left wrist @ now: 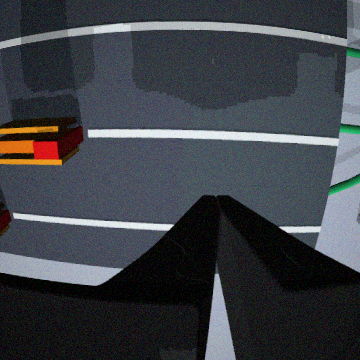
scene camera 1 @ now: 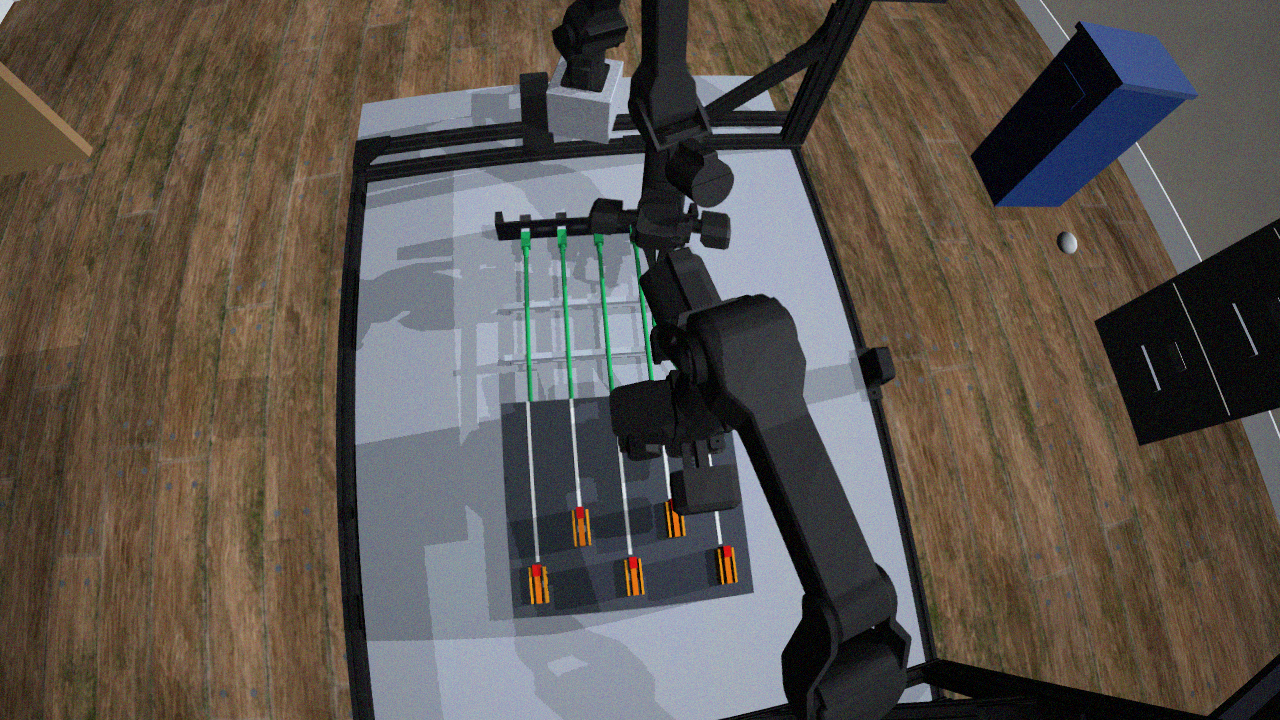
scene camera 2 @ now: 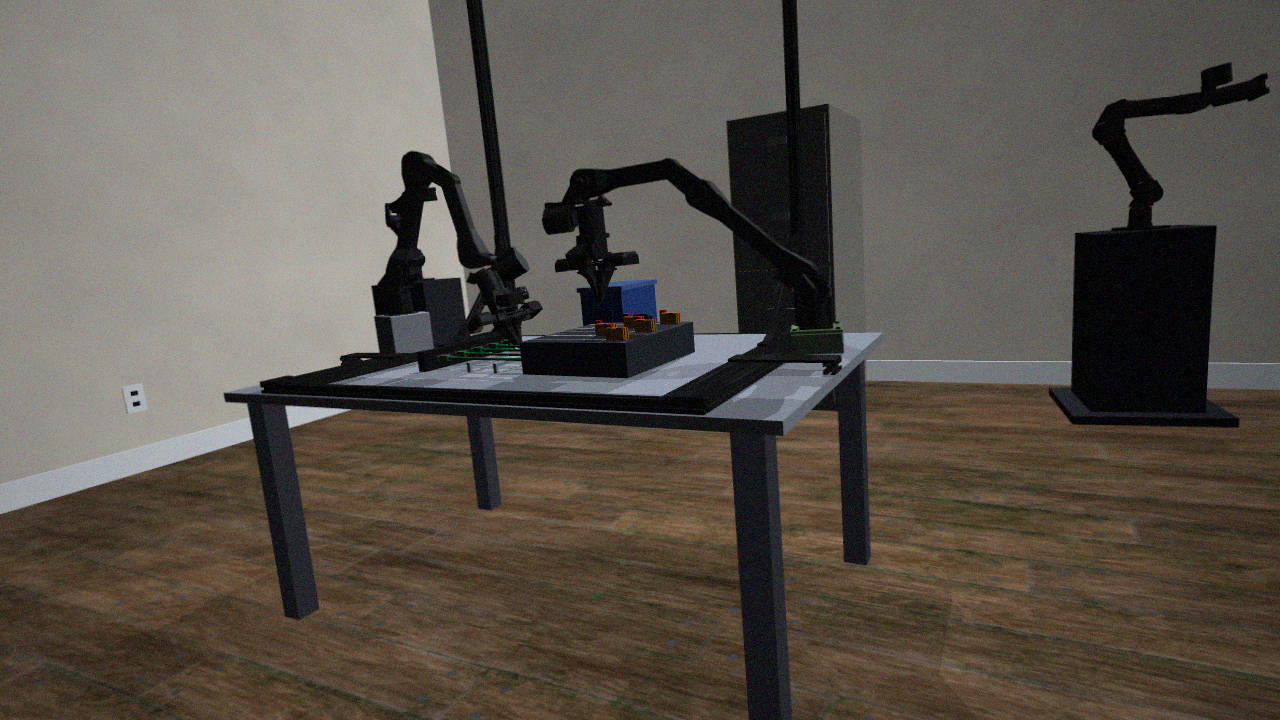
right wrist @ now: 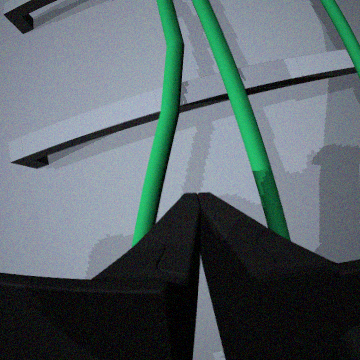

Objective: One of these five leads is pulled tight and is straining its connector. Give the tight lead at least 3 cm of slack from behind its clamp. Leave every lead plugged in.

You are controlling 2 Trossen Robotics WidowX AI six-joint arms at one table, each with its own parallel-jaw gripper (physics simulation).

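Where they show: left gripper, fingertip midpoint: [left wrist: 213, 208] [scene camera 2: 600, 301]; right gripper, fingertip midpoint: [right wrist: 196, 205]; left arm's base, link origin: [scene camera 2: 816, 326]; right arm's base, link origin: [scene camera 1: 585, 75] [scene camera 2: 401, 313].
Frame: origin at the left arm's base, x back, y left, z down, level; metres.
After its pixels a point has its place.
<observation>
Four green leads [scene camera 1: 528, 313] {y 0.081, x -0.696, z 0.020 m} [scene camera 1: 566, 313] {y 0.033, x -0.678, z 0.020 m} [scene camera 1: 605, 313] {y -0.016, x -0.659, z 0.020 m} [scene camera 1: 641, 313] {y -0.063, x -0.642, z 0.020 m} run from the black connector strip [scene camera 1: 546, 227] {y 0.015, x -0.818, z 0.020 m} to the dark block; the fifth, rightmost, is mostly hidden by my arms. Its green part [left wrist: 345, 186] {y -0.079, x -0.543, z 0.020 m} [right wrist: 171, 75] {y -0.089, x -0.657, z 0.020 m} is bent sideways, with kinks in the right wrist view, beside a smoother neighbouring lead [right wrist: 231, 80] {y -0.074, x -0.668, z 0.020 m}. White lines continue to orange-and-red clamps [scene camera 1: 537, 583] {y 0.184, x -0.364, z -0.043 m} [scene camera 1: 580, 528] {y 0.117, x -0.404, z -0.043 m} [scene camera 1: 633, 575] {y 0.083, x -0.334, z -0.043 m} [scene camera 1: 674, 519] {y 0.017, x -0.374, z -0.043 m} [scene camera 1: 725, 565] {y -0.015, x -0.303, z -0.043 m} [left wrist: 45, 146] {y 0.012, x -0.391, z -0.050 m}. My right gripper [right wrist: 196, 205] {y -0.105, x -0.695, z 0.030 m} [scene camera 2: 515, 338] {y -0.105, x -0.695, z 0.030 m} is shut and empty, tips between those two leads. My left gripper [left wrist: 213, 208] {y -0.019, x -0.454, z -0.076 m} [scene camera 2: 599, 295] {y -0.019, x -0.454, z -0.076 m} is shut and empty above the block.
The dark block [scene camera 1: 537, 456] [scene camera 2: 572, 359] stands on the pale table [scene camera 1: 402, 537] {y 0.336, x -0.475, z 0.047 m}. Two thin raised rails [scene camera 1: 514, 360] {y 0.120, x -0.642, z 0.027 m} [right wrist: 100, 131] {y -0.119, x -0.657, z 0.028 m} cross beneath the green leads. My left arm [scene camera 1: 805, 474] {y -0.016, x -0.363, z -0.351 m} reaches over the right side of the block. A black frame [scene camera 1: 349, 429] {y 0.360, x -0.630, z 0.027 m} borders the table.
</observation>
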